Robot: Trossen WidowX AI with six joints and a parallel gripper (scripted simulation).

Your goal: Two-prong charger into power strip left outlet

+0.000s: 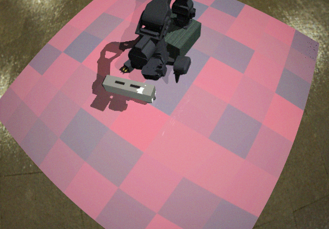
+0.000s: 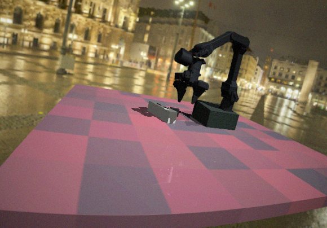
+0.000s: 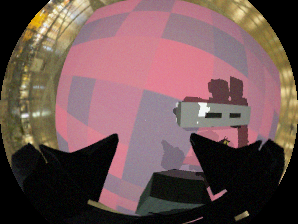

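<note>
Now: the charger 200 mm to the right of my gripper tip, 90 mm below it and 40 mm behind it.
</note>
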